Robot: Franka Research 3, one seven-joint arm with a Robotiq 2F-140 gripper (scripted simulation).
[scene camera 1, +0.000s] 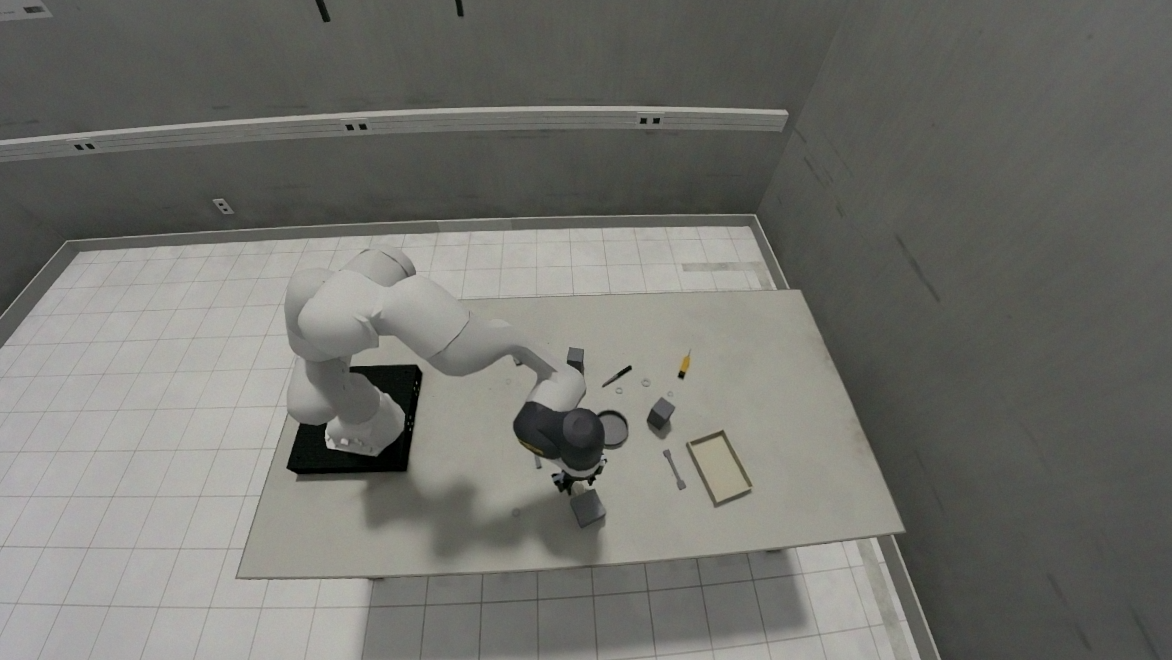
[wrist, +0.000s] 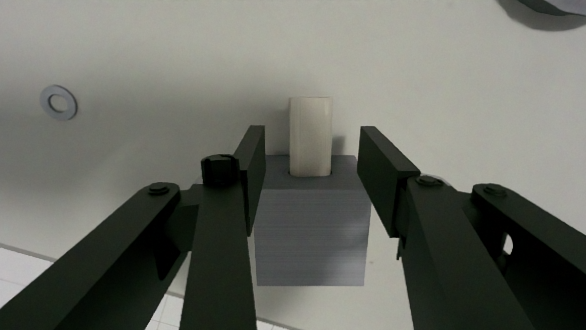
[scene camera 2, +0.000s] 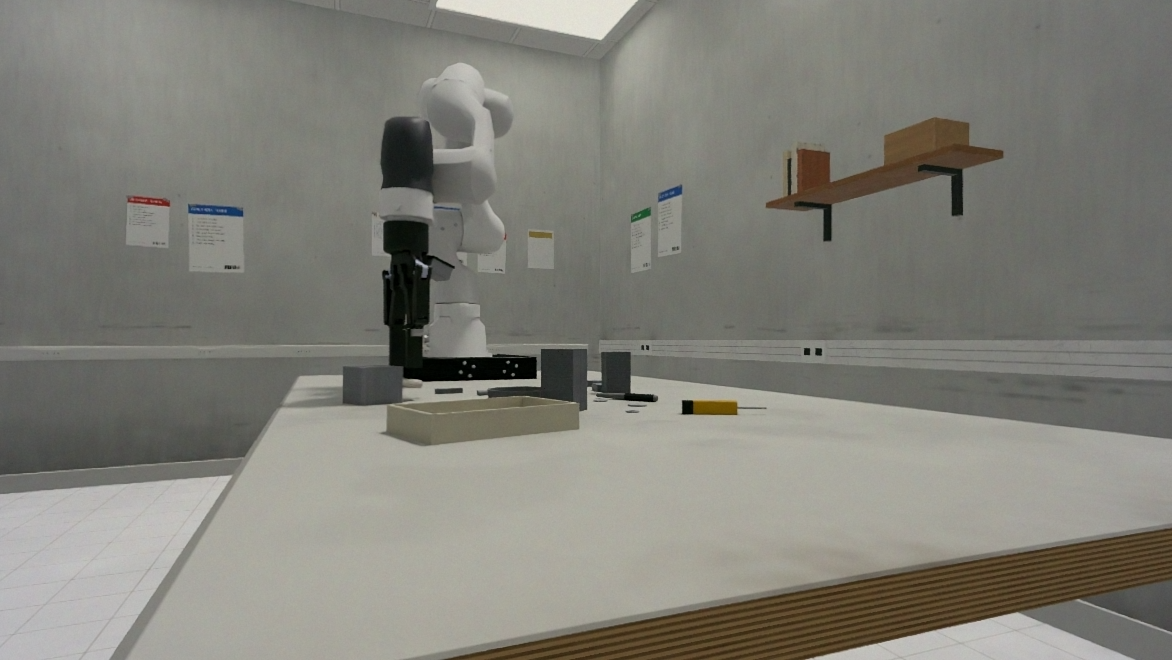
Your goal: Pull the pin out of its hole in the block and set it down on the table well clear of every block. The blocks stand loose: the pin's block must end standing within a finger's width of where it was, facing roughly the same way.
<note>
I see my gripper, a cream tray and a yellow screwdriver.
My gripper also shows in the wrist view.
</note>
